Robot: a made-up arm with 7 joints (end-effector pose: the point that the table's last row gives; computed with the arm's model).
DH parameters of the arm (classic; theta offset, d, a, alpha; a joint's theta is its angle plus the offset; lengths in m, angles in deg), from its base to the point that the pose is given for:
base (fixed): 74.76 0 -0.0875 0
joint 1: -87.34 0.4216 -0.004 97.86
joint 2: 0 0.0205 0.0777 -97.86
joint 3: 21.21 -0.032 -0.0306 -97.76
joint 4: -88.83 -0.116 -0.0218 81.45
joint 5: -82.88 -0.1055 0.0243 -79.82
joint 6: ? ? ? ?
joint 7: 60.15 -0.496 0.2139 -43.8
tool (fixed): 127.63 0.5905 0 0
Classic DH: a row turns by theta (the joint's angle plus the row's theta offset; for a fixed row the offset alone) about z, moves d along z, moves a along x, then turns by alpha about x.
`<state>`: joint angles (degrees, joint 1 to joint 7).
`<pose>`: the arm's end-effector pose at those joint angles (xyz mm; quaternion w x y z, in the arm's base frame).
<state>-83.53 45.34 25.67 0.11 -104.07 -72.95 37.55</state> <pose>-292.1 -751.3 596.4 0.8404 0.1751 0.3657 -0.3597</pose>
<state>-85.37 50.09 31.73 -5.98 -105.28 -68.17 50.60</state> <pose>-112.9 -736.9 688.6 0.8794 0.0447 0.4065 -0.2436</pose>
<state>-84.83 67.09 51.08 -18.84 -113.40 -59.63 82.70</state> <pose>331.5 -441.8 687.3 0.7656 -0.2644 0.5751 0.1150</pose>
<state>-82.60 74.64 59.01 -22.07 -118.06 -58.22 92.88</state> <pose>403.1 -298.3 587.0 0.6529 -0.3334 0.6361 0.2405</pose>
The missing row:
joint 6: -54.34 0.0762 -0.0175 96.97
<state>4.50 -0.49 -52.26 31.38 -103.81 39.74 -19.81</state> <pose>-399.3 -585.8 493.8 0.8508 0.0497 -0.1702 -0.4947</pose>
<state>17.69 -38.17 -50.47 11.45 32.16 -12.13 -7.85</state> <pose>466.4 56.0 314.5 0.3547 -0.8518 0.3667 0.1186</pose>
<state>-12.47 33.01 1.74 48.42 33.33 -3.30 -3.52</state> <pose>440.8 60.4 546.0 0.4025 -0.8822 0.2442 -0.0105</pose>
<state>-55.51 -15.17 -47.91 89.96 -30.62 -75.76 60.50</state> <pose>-647.1 38.3 208.2 0.2013 -0.6344 -0.7350 -0.1294</pose>
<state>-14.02 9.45 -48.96 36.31 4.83 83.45 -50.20</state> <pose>102.1 -450.1 814.3 0.9563 -0.2368 -0.1231 0.1190</pose>
